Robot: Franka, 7 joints.
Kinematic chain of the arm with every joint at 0, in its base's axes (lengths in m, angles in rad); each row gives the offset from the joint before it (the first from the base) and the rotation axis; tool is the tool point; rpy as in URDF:
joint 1: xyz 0 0 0.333 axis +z
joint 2: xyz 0 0 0 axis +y
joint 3: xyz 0 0 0.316 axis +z
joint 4: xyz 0.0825 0 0 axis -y
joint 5: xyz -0.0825 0 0.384 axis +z
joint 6: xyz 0 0 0 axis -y
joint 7: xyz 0.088 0 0 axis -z
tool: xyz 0 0 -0.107 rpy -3.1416 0 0
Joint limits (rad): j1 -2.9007..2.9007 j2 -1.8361..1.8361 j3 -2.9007..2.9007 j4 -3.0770..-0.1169 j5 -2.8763..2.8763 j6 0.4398..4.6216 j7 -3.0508..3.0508
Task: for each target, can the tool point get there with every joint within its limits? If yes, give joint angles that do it. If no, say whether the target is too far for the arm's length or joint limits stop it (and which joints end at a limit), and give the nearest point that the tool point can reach.
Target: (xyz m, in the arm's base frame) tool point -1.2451 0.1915 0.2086
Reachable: no: too far | nearest point -0.8438 0.1298 0.2487 | short by 0.408 m
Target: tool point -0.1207 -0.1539 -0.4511
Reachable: no: joint limits stop it (at a limit: joint 2) | nearest point -0.1290 -0.1645 -0.3556 | short by 0.096 m
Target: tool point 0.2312 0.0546 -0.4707
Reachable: no: joint limits stop it (at a limit: joint 2) | nearest point 0.2389 0.0564 -0.3594 | short by 0.112 m
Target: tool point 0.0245 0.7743 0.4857
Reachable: yes | joints 2.1224 0.7978 -0.8690 -1.2368 -1.8994 2.3459 -2.2877
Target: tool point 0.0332 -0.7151 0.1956
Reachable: yes | joints -1.1362 0.9788 -0.6007 -1.2812 0.6472 1.8132 -0.5018
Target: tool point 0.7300 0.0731 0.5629
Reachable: yes | joints -0.5715 1.2664 1.5281 -0.9013 0.7135 1.6278 2.1965
